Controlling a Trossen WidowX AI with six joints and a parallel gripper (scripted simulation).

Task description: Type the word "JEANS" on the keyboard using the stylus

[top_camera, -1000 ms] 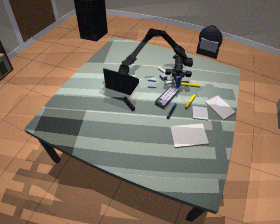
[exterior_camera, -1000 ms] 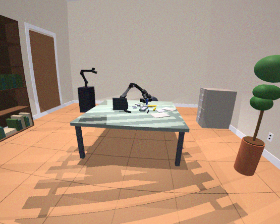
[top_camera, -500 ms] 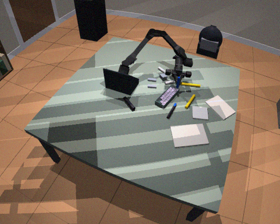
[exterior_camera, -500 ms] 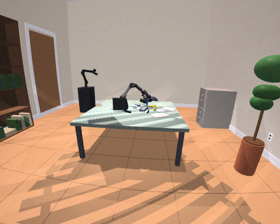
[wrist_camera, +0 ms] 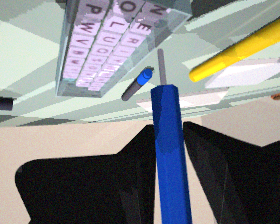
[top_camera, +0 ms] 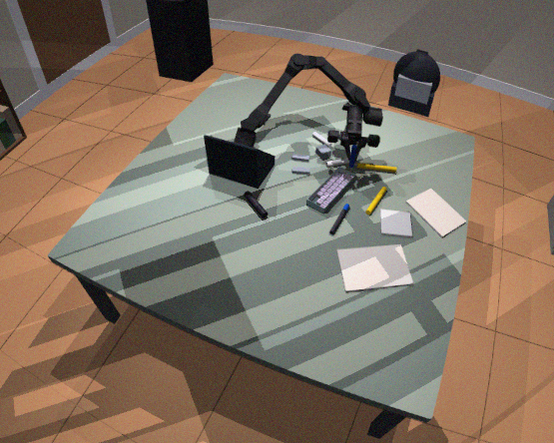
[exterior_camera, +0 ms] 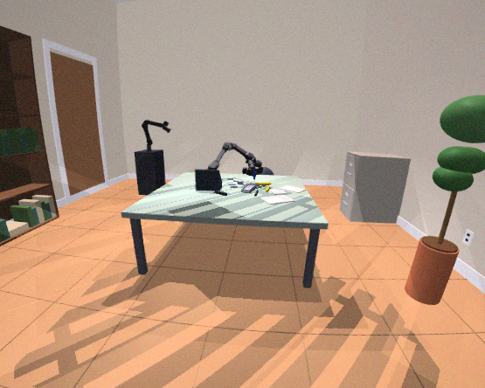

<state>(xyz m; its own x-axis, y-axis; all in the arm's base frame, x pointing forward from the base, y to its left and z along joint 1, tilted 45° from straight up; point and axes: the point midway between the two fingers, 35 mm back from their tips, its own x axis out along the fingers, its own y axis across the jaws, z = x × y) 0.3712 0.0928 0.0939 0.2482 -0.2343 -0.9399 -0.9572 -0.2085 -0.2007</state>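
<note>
My gripper tip is now 3 cm short of the blue-capped black pen, 17 cm to the left of it and 9 cm above it. The rest, counted from my gripper tip: blue stylus (1 cm below); grey stylus tip (5 cm below).
</note>
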